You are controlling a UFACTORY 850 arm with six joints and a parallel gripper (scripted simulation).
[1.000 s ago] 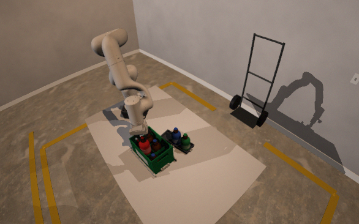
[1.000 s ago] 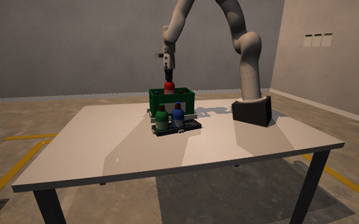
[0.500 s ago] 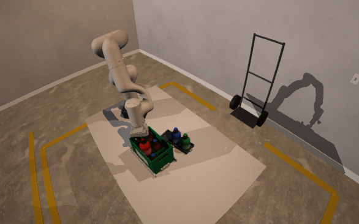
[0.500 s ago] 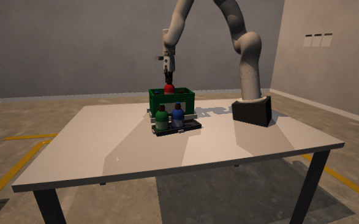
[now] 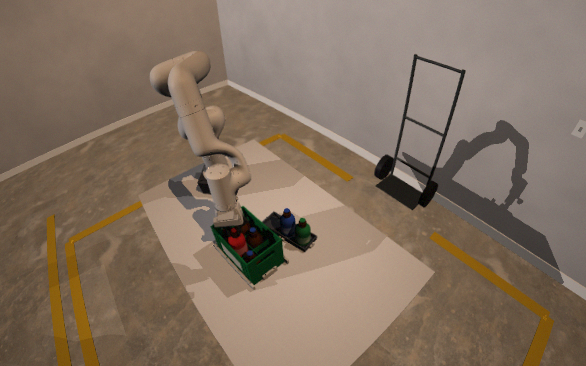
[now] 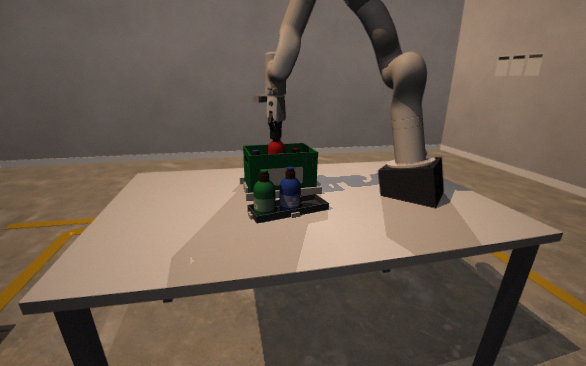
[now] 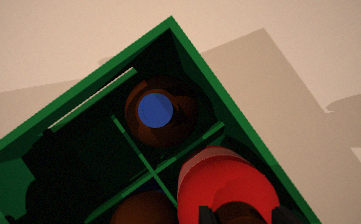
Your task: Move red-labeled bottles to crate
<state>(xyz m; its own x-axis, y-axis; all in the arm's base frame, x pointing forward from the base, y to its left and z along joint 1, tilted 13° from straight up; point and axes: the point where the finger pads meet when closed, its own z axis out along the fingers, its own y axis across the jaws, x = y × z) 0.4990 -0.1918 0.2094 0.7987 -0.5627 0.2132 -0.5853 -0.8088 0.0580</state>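
Now: hand 70 mm above the red-labeled bottle. From my hand the other things lie so: green crate (150 mm below, 50 mm to the left); brown bottle (140 mm below, 90 mm to the left); blue-labeled bottle (270 mm to the left, 150 mm below, 10 mm ahead).
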